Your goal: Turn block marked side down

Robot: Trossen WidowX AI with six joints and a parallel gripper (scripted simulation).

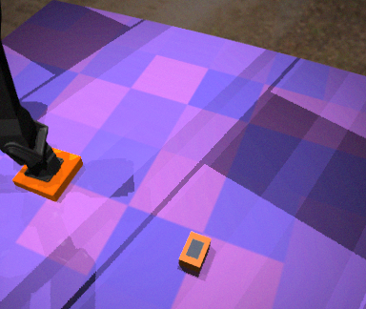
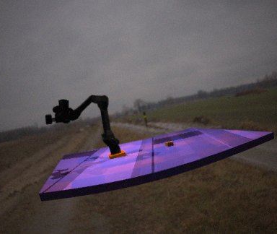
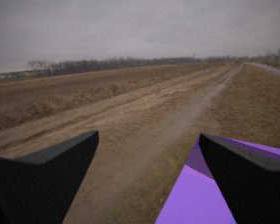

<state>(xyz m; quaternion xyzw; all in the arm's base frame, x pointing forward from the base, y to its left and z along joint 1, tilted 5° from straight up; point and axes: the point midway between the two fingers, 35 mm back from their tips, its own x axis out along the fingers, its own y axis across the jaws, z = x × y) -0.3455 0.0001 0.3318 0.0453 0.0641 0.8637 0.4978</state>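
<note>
The block is 75 cm ahead of my gripper tip, 10 cm to the right of it and 31 cm below it.
</note>
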